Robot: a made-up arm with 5 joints.
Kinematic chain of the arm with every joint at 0, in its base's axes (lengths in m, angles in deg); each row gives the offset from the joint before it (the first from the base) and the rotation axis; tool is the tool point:
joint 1: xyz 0 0 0.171 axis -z
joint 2: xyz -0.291 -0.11 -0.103 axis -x
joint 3: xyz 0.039 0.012 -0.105 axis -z
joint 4: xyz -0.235 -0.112 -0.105 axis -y
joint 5: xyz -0.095 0 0.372 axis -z
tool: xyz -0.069 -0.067 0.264
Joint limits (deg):
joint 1: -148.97..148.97
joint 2: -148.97..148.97
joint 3: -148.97..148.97
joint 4: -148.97..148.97
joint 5: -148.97..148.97
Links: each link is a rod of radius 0.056 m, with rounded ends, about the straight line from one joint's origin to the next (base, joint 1, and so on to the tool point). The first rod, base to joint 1, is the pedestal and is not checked.
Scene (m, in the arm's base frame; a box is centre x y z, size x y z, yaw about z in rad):
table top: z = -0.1
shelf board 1: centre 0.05 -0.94 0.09 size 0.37 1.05 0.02 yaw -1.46
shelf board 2: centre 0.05 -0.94 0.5 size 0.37 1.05 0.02 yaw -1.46
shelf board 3: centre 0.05 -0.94 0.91 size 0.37 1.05 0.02 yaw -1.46
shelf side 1: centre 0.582 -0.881 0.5 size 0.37 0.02 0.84 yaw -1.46
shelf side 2: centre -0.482 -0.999 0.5 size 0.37 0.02 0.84 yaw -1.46
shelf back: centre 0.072 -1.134 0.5 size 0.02 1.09 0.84 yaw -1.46
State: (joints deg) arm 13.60 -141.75 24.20 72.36 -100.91
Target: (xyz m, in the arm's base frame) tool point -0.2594 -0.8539 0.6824
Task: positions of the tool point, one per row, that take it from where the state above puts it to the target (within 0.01 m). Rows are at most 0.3 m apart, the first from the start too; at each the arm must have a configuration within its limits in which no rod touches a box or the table.
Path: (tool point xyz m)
1: -1.0591 -0.2338 0.3300
2: -0.9217 -0.4293 0.4466
3: -0.7300 -0.5591 0.5537
4: -0.5097 -0.6189 0.6359
5: -0.2859 -0.6156 0.6824
6: -0.2803 -0.7358 0.6939
7: -0.2594 -0.8539 0.6824

